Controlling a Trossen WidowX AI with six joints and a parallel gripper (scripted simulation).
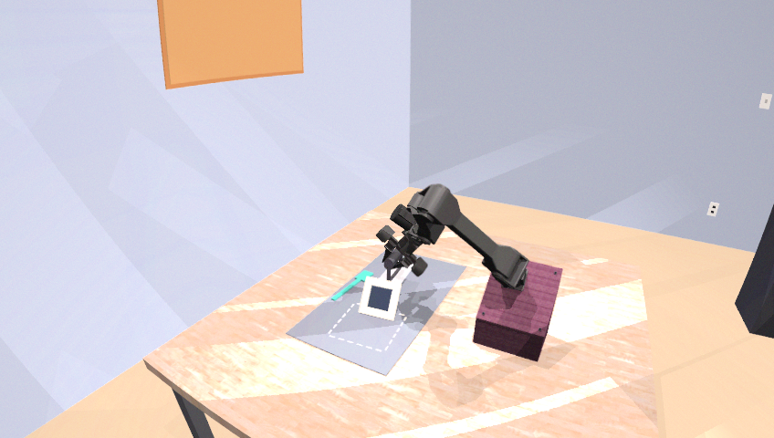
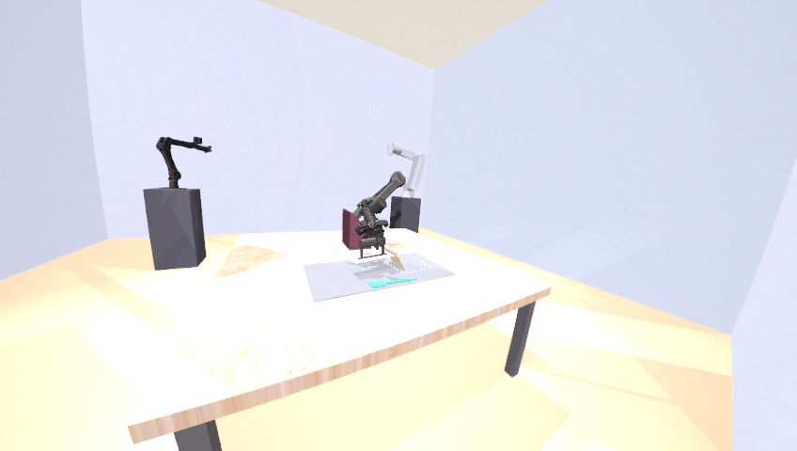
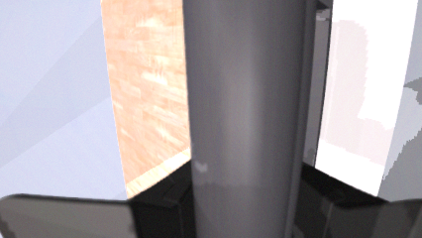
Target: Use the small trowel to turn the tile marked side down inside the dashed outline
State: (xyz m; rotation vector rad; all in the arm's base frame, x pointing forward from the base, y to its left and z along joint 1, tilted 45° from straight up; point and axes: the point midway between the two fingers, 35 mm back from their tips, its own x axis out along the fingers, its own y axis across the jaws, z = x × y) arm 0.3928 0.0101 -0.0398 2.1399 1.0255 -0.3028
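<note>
Right now the white tile is 3 cm behind my gripper tip, 10 cm to the left of it and 6 cm below it. Round my gripper tip: small trowel (2 cm behind, 1 cm below); grey mat (1 cm behind, 2 cm to the left, 13 cm below); teal flat tool (13 cm ahead, 11 cm below).
</note>
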